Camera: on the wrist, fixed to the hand. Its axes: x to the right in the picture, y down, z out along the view.
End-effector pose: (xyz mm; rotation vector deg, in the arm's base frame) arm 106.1 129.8 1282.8 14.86 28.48 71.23
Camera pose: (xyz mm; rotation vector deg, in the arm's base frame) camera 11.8 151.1 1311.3 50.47 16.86 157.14
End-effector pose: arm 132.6 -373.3 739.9 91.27 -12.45 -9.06
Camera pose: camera 125.4 -354.2 838.6 65.15 -82.25 61.98
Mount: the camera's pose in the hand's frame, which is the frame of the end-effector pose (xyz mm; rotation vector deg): -8.2 98.4 -20.3 7.89 -1.36 91.65
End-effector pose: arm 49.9 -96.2 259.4 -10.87 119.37 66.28
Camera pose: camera 0.8 -56.4 337.9 -96.94 -111.36 -91.58
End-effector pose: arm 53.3 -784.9 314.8 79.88 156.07 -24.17
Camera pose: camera 138.7 -731.3 314.4 160.33 47.55 -22.92
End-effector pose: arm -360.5 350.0 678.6 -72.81 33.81 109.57
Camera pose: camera -425.0 272.6 675.2 23.29 -87.48 -122.18
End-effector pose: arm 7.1 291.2 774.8 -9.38 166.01 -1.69
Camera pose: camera -0.5 390.0 793.2 114.67 122.80 3.04
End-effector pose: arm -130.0 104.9 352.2 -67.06 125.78 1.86
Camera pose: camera -211.5 164.0 346.7 48.23 139.91 29.91
